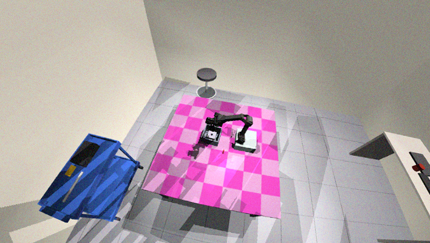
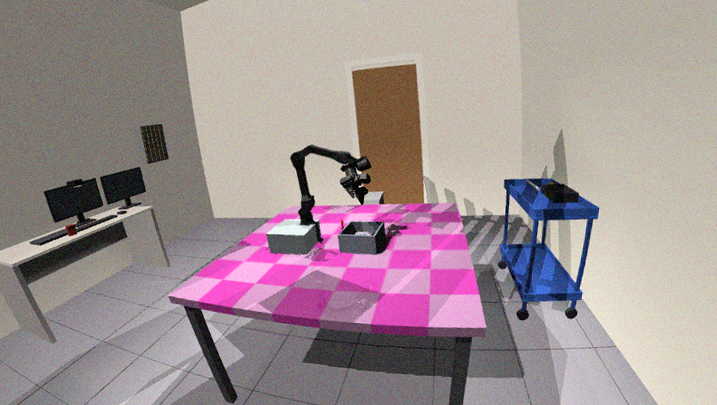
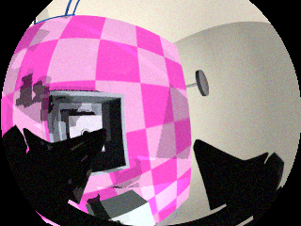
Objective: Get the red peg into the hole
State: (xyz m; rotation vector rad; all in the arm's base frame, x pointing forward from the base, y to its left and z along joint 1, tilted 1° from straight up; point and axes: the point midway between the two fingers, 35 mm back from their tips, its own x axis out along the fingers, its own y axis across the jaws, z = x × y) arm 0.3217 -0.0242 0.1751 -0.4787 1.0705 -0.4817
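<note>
My gripper tip is 190 mm past the red peg, 190 mm to the right of it and 210 mm above it. From my gripper tip the other things lie so: grey box (10 mm behind, 40 mm to the left, 230 mm below); then plate (10 mm behind, 40 mm to the left, 210 mm below).
</note>
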